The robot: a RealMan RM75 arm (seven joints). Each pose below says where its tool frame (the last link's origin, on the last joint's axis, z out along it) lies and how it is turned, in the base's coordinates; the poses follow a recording.
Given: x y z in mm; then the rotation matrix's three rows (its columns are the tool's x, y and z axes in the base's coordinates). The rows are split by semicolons.
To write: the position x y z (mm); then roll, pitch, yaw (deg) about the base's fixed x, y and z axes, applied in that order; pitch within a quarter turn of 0, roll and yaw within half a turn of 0. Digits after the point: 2 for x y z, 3 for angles.
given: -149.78 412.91 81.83; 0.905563 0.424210 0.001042; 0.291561 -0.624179 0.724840; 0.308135 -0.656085 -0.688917
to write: -149.78 412.91 81.83 -136.398 -17.947 17.847
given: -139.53 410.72 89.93; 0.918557 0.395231 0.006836; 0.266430 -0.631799 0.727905; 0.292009 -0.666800 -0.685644
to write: -139.53 410.72 89.93 -135.798 -16.978 16.175
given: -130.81 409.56 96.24; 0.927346 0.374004 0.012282; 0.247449 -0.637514 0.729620; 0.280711 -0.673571 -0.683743
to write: -130.81 409.56 96.24 -135.429 -16.303 14.940
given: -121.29 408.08 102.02; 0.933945 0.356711 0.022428; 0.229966 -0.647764 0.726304; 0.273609 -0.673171 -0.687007
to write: -121.29 408.08 102.02 -135.583 -15.879 13.833
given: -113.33 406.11 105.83; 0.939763 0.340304 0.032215; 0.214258 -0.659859 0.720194; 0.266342 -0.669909 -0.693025
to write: -113.33 406.11 105.83 -135.972 -15.447 12.843
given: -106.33 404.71 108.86; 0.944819 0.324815 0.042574; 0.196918 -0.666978 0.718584; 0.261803 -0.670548 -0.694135
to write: -106.33 404.71 108.86 -135.990 -15.177 11.773
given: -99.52 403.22 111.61; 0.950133 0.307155 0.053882; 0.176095 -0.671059 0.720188; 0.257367 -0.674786 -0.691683
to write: -99.52 403.22 111.61 -135.708 -14.914 10.500
